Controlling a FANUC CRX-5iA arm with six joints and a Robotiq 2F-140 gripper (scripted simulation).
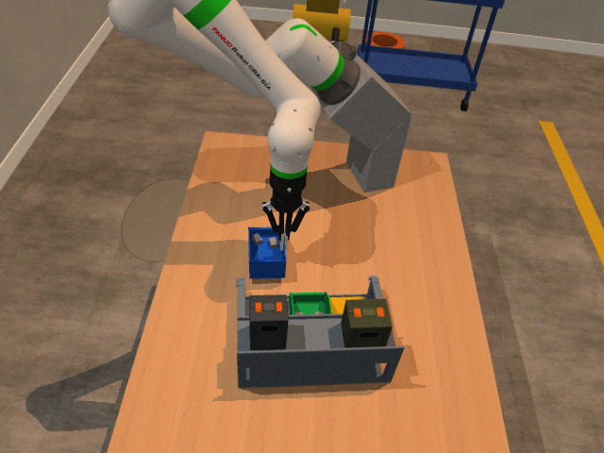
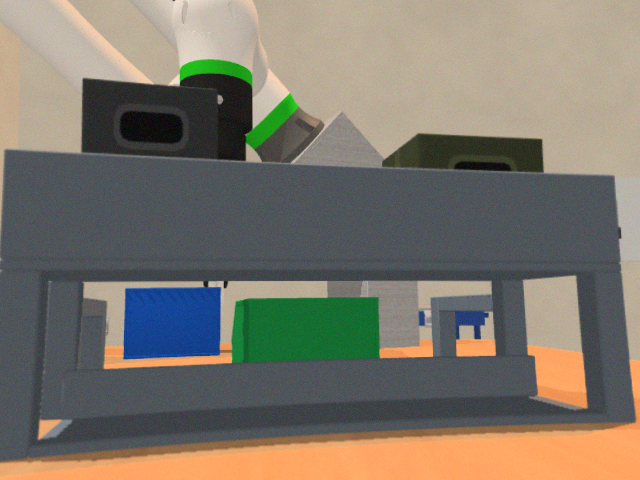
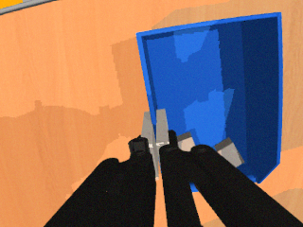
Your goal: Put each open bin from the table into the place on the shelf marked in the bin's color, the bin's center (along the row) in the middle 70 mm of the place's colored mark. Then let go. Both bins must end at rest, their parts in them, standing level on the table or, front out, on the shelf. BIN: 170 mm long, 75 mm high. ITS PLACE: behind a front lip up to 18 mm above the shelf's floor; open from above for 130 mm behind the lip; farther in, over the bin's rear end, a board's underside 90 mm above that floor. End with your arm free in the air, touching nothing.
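Right now my hand is 1 cm short of the blue bin, 5 cm to the left of it and 4 cm above it. From my hand the other things lie so: black box 33 cm ahead, 6 cm above; then olive box 29 cm ahead, 23 cm to the left, 5 cm above; then green bin 21 cm ahead, 10 cm to the left, 6 cm below.
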